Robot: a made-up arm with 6 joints.
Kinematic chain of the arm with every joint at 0, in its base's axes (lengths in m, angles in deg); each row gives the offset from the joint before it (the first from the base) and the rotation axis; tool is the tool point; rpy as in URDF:
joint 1: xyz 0 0 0.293 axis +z
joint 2: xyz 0 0 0 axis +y
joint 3: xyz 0.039 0 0.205 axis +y
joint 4: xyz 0.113 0 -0.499 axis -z
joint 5: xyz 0 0 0 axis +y
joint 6: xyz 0.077 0 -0.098 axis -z
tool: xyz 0 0 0 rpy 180 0 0
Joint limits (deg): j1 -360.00..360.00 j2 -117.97..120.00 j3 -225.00..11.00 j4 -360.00..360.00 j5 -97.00..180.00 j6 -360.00..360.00
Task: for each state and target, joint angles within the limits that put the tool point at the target. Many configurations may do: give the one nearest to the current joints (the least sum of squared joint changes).
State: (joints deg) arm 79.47 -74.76 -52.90 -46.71 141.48 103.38
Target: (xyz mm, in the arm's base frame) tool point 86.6 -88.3 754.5
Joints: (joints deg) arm 83.18 -95.83 -62.28 -54.54 146.29 103.38
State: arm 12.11 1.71 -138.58 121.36 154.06 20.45
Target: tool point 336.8 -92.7 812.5
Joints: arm -26.51 5.00 -122.54 118.96 180.00 20.45
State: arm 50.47 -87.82 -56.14 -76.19 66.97 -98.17
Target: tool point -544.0 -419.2 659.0
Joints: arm 34.67 -111.15 -109.00 -80.59 54.87 -98.17
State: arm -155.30 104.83 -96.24 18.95 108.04 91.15
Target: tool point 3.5 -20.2 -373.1
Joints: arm -155.37 116.89 -99.62 10.61 97.90 91.15
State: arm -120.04 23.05 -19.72 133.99 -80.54 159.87
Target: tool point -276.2 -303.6 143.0
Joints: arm -118.76 14.57 -51.28 124.94 -71.74 159.87
